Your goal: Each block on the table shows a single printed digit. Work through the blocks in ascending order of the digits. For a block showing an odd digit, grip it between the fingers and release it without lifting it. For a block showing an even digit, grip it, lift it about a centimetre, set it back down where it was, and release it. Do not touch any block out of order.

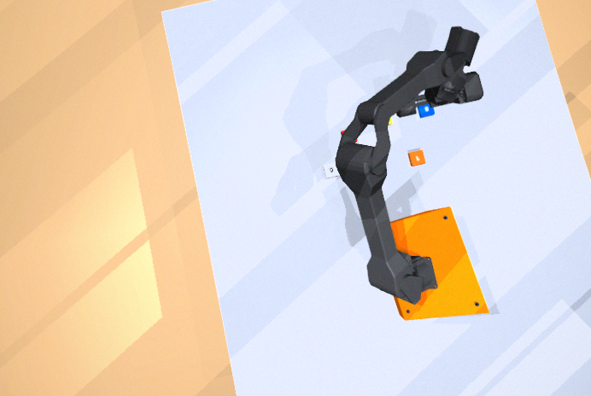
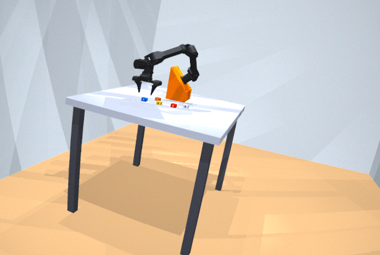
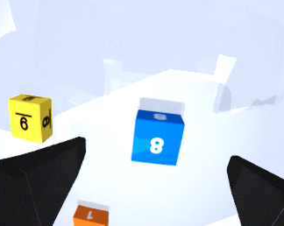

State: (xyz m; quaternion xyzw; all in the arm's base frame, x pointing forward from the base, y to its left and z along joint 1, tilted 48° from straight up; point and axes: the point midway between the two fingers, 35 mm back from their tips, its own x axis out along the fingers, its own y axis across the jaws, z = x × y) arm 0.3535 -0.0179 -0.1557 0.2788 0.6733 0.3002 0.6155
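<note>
The blue block is 30 mm below my gripper tip and 10 mm behind it. Also, from my gripper tip: yellow block: 100 mm to the left, 30 mm below, 10 mm behind; then red block: 190 mm to the left, 40 mm below, 30 mm behind; then orange block: 120 mm behind, 50 mm to the left, 30 mm below.
</note>
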